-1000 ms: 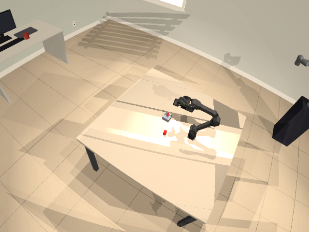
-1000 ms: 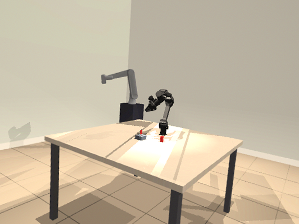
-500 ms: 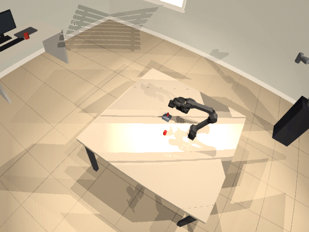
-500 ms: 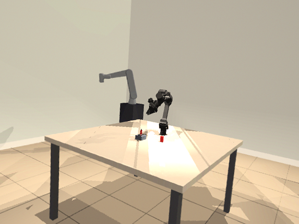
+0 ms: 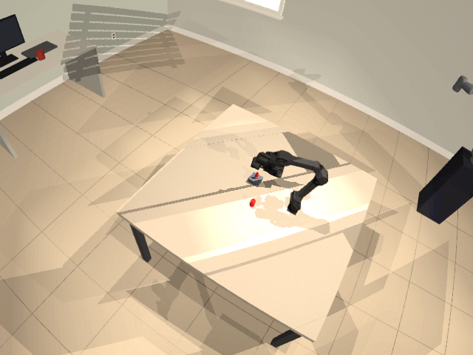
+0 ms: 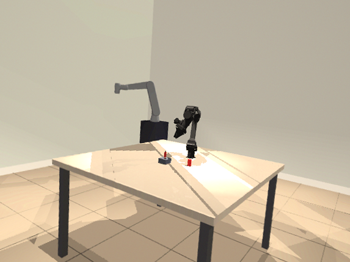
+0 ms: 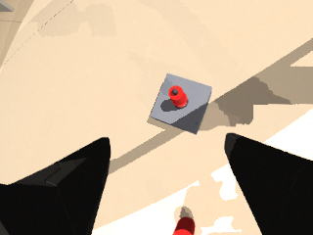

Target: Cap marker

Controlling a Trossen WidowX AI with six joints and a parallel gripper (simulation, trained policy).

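The red cap is 17 cm below my gripper tip, 12 cm to the left of it and 4 cm behind it. The rest, counted from my gripper tip: grey holder block: 18 cm below, 5 cm to the right, 4 cm ahead.
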